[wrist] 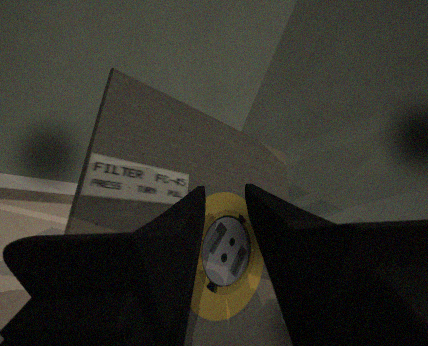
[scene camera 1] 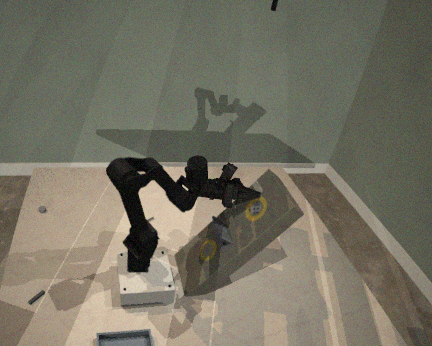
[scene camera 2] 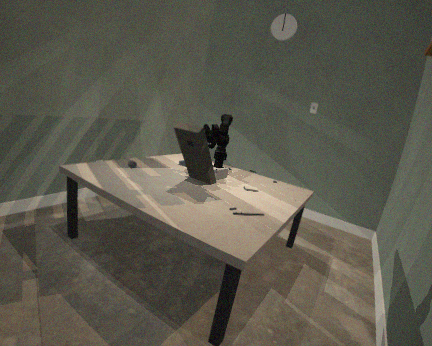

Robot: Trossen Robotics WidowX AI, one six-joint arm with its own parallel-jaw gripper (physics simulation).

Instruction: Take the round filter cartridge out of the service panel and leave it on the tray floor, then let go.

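Note:
The round filter cartridge (scene camera 1: 256, 208) (wrist: 226, 251) is a grey disc with two slots and two dark holes, seated inside a yellow ring (wrist: 220, 312) near the upper end of the tilted service panel (scene camera 1: 270, 187) (scene camera 2: 197, 155) (wrist: 145, 120). My gripper (scene camera 1: 260, 194) (wrist: 225, 191) is partly open and empty, its fingertips close to the panel face at the ring. In the wrist view the cartridge shows between the two fingers. The gap between fingertips and cartridge is hard to judge. The tray (scene camera 1: 124, 332) is a shallow grey box at the bottom edge of scene camera 1, partly cut off.
The panel also bears a grey pointed part (scene camera 1: 221, 233) and a second yellow ring (scene camera 1: 202, 251). A white label (wrist: 137, 179) sits beside the cartridge. The arm's white base (scene camera 1: 146, 295) stands beside the panel. A dark rod (scene camera 1: 37, 297) and a small round object (scene camera 1: 42, 209) lie on the table.

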